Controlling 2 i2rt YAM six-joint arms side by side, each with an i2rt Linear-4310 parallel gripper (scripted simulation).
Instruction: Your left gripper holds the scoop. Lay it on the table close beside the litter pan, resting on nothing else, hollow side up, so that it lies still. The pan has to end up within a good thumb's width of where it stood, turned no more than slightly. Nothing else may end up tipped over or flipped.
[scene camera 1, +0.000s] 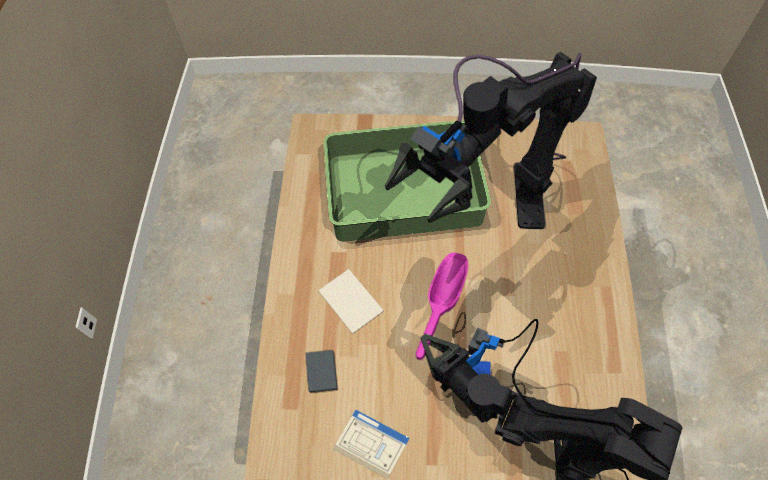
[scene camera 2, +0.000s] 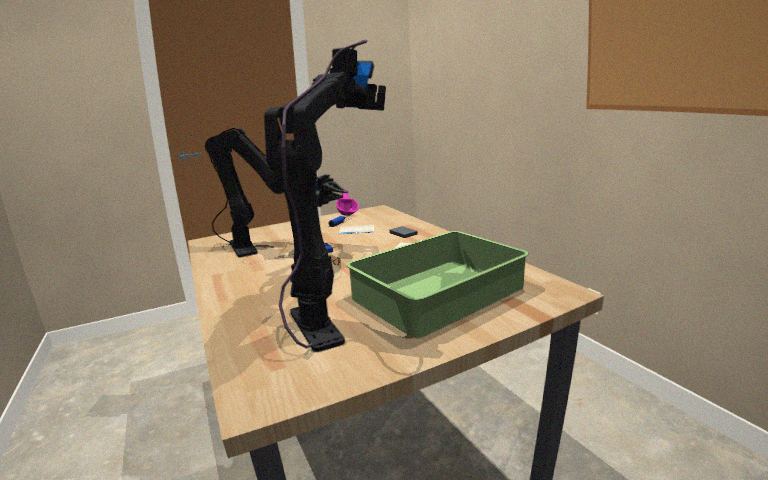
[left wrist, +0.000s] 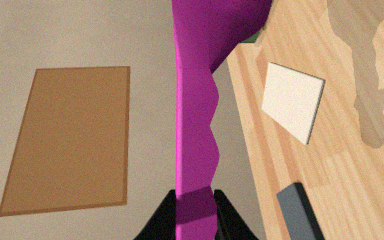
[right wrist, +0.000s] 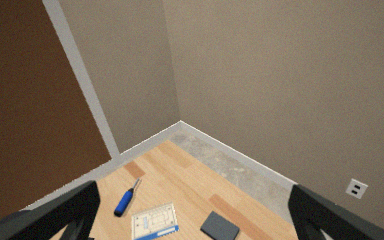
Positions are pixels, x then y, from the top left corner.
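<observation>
My right gripper: out of frame in the left wrist view. My right gripper visible in scene camera 2 (368, 100), scene camera 1 and the right wrist view. Same spot on my right gripper: (right wrist: 79, 206) and (scene camera 1: 432, 211).
</observation>
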